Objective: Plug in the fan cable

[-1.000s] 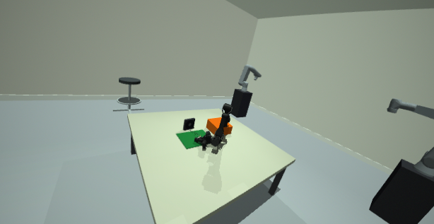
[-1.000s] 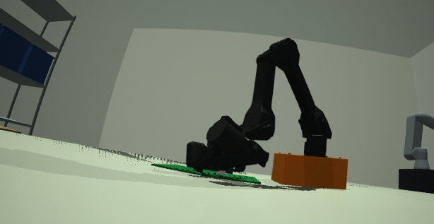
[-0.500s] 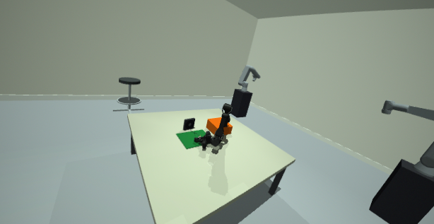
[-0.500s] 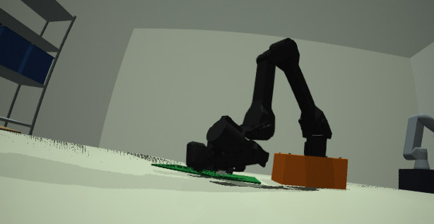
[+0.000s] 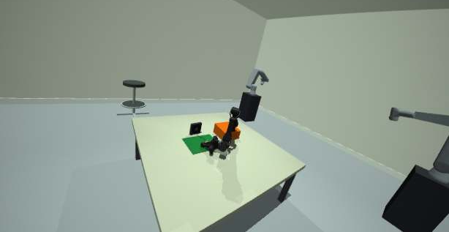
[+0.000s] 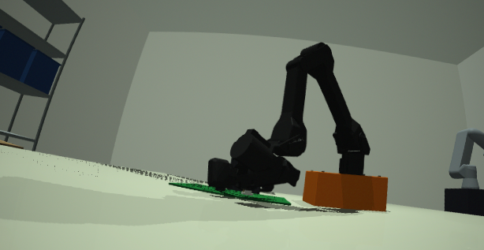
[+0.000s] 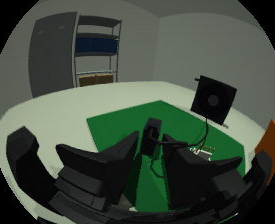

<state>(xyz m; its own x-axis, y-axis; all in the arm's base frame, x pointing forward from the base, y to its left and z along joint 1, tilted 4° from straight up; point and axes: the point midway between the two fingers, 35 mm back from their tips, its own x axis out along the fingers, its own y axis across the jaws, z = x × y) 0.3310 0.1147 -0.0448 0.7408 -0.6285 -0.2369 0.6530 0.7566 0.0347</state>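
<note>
My gripper tip is now 1 cm to the left of the fan cable plug, 1 cm short of it and 1 cm above it. Also, from my gripper tip: black fan 24 cm to the right, 2 cm behind, 2 cm above; green board 7 cm to the right, 5 cm below, 2 cm behind.
</note>
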